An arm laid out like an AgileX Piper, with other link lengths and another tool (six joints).
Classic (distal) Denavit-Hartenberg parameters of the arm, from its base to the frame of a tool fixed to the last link. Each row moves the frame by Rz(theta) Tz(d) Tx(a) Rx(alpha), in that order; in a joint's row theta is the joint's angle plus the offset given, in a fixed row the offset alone. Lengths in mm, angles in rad.
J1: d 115.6  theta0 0  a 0  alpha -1.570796
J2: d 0  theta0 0.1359  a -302.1  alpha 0
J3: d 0  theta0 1.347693  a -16.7  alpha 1.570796
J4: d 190.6  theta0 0  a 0  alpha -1.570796
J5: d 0  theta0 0  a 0  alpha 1.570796
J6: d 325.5  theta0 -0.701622  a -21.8  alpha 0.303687
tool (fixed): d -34.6  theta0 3.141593  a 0  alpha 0
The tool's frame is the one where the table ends.
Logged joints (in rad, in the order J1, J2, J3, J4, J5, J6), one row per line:
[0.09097 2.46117 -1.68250 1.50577 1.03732 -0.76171]
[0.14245 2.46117 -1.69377 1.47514 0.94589 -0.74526]
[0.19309 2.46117 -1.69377 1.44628 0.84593 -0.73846]
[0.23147 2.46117 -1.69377 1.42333 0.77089 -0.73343]
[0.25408 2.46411 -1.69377 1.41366 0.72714 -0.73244]
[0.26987 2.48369 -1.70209 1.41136 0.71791 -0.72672]
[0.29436 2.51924 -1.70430 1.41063 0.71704 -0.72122]
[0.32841 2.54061 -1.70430 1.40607 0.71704 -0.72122]
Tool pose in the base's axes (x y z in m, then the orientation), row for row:
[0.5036 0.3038 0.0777 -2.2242 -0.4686 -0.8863]
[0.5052 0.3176 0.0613 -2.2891 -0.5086 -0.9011]
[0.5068 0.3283 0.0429 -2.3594 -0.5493 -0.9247]
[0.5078 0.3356 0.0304 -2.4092 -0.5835 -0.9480]
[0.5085 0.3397 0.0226 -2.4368 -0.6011 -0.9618]
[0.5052 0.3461 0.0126 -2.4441 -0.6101 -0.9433]
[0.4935 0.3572 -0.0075 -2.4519 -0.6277 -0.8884]
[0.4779 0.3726 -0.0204 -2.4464 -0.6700 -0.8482]
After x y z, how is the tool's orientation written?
As a rotation vector, in radians.
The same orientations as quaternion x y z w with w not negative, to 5 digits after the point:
[-0.85610 -0.18037 -0.34114 0.34378]
[-0.86647 -0.19251 -0.34108 0.30958]
[-0.87590 -0.20392 -0.34328 0.27088]
[-0.88093 -0.21336 -0.34664 0.24142]
[-0.88337 -0.21791 -0.34867 0.22494]
[-0.88554 -0.22105 -0.34177 0.22392]
[-0.89009 -0.22787 -0.32251 0.22760]
[-0.88987 -0.24371 -0.30853 0.23140]

